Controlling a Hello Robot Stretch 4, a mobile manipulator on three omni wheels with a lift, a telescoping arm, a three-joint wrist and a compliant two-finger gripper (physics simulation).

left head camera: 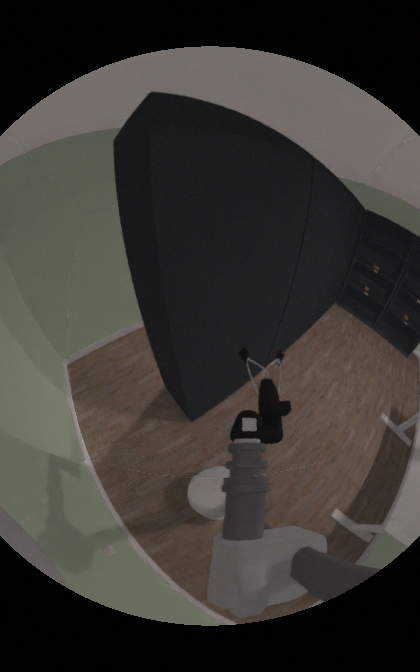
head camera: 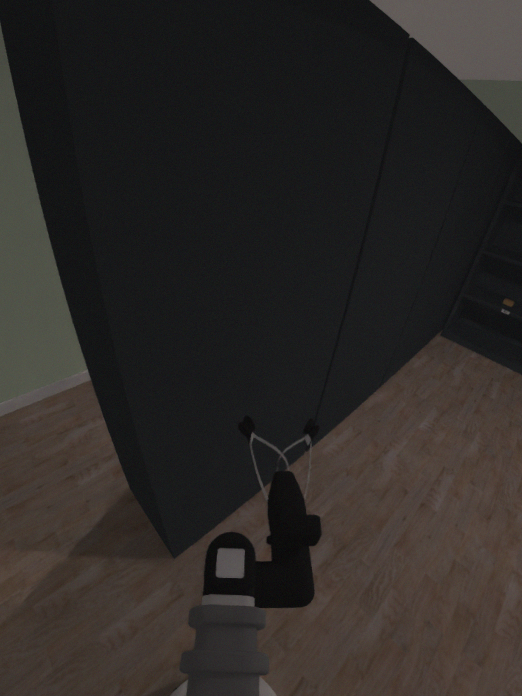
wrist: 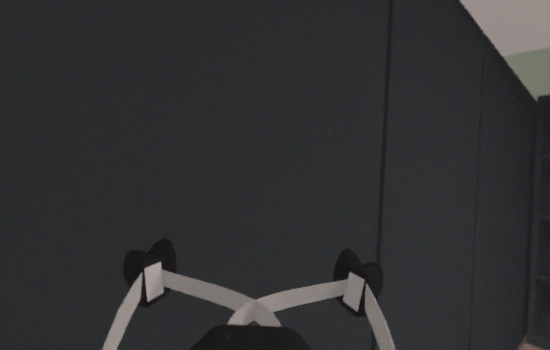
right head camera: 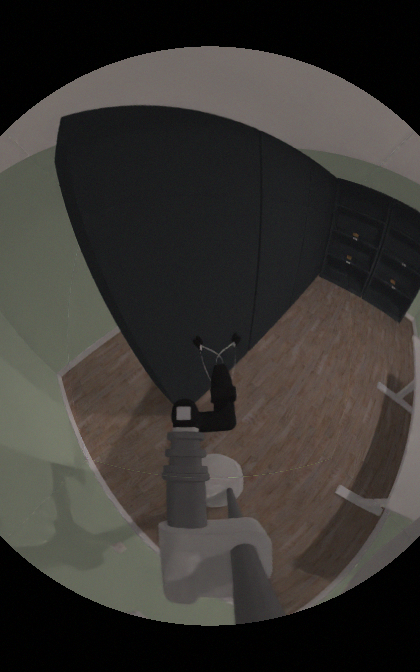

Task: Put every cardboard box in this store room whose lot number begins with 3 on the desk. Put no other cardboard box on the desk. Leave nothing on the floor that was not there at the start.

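Frame: origin at the robot's base, x up, y right, z ahead, level; millimetres.
Where they show: gripper, fingertip midpoint: (head camera: 278, 419) (wrist: 255, 265).
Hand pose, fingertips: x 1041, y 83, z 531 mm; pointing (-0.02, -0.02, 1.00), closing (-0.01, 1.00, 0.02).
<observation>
After its pixels a point has its place.
My gripper (head camera: 278, 428) @[x 1041, y 83, z 531 mm] (left head camera: 262, 355) (right head camera: 217, 341) (wrist: 255, 265) @[x 1041, y 83, z 531 mm] is open and empty, its fingertips apart in front of the side of a tall dark unit. Small orange-brown items with pale patches sit in the dark shelves at the back right; one item (head camera: 507, 302) @[x 534, y 2571, z 2582 mm] shows in the head camera view, another (left head camera: 367, 289) in the left head view, and another (right head camera: 348, 258) in the right head view. They are too small to tell if they are cardboard boxes, and no lot number is readable. A white table (left head camera: 405, 505) (right head camera: 400, 500), possibly the desk, shows partly at the right edge.
The tall dark unit (head camera: 224, 224) @[x 1374, y -61, z 775 mm] (left head camera: 225, 240) (right head camera: 175, 225) (wrist: 225, 125) @[x 1190, y 16, z 846 mm] stands close ahead and turns a blank face to me. Dark shelves (head camera: 483, 349) @[x 39, y 2470, z 2454 mm] (left head camera: 389, 300) (right head camera: 376, 250) stand beyond its far end. Green walls are at the left. Wood floor runs along the unit's right side.
</observation>
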